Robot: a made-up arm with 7 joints. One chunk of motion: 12 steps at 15 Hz.
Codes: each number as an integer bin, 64 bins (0 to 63) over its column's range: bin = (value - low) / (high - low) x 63, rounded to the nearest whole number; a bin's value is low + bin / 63 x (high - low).
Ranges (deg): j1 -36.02..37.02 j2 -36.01..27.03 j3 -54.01..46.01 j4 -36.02..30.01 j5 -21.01..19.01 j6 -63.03..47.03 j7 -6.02..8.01
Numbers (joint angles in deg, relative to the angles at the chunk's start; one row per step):
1: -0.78 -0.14 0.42 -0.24 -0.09 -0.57 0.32
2: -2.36 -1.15 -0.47 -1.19 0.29 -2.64 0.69
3: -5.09 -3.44 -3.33 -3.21 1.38 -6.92 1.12
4: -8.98 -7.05 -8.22 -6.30 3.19 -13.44 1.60
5: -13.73 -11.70 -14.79 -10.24 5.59 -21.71 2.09
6: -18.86 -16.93 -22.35 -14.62 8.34 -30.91 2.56
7: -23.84 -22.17 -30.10 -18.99 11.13 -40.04 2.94
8: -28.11 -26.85 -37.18 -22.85 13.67 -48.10 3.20
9: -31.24 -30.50 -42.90 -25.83 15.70 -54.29 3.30
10: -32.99 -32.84 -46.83 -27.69 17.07 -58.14 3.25
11: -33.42 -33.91 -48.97 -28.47 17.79 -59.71 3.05
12: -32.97 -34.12 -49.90 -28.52 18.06 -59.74 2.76
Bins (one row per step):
1: 30 36 34 34 33 36 28
2: 29 35 34 33 34 35 30
3: 27 33 32 31 35 32 32
4: 23 29 29 28 38 28 34
5: 19 24 25 25 42 24 36
6: 15 19 20 20 46 18 39
7: 11 14 15 16 51 13 40
8: 7 9 11 13 55 9 41
9: 4 6 7 10 58 5 42
10: 3 3 5 8 60 3 42
11: 2 2 3 7 61 2 41
12: 3 2 3 7 62 2 39

